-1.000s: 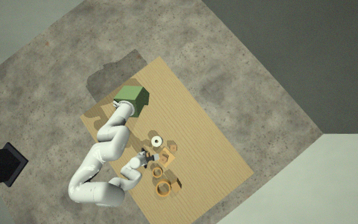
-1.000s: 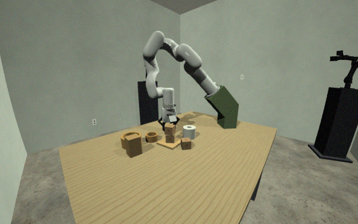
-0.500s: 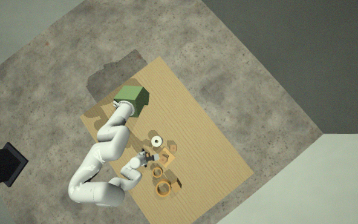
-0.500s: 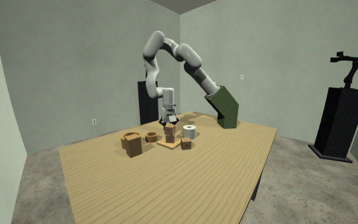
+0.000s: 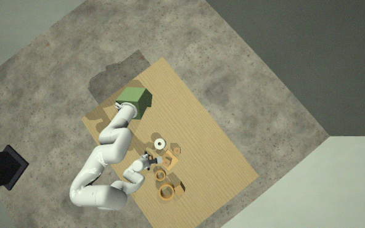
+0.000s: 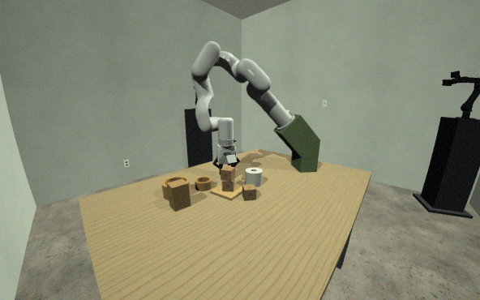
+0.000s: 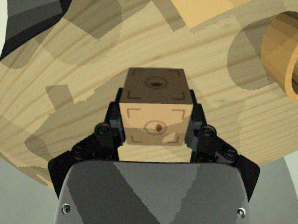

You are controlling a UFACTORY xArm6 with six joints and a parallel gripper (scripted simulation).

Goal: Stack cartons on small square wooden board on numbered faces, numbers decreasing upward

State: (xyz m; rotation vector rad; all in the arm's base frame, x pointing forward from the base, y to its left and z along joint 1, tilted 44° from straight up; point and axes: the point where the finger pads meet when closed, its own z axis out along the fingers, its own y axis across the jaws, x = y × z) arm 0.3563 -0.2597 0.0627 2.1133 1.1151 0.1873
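Right now my hand is 13 cm short of the square wooden board, 8 cm to the right of it and 3 cm above it. Round my hand: small wooden ring (15 cm ahead, 5 cm to the right, 2 cm below); then white paper roll (16 cm to the left); then carton (1 cm below).
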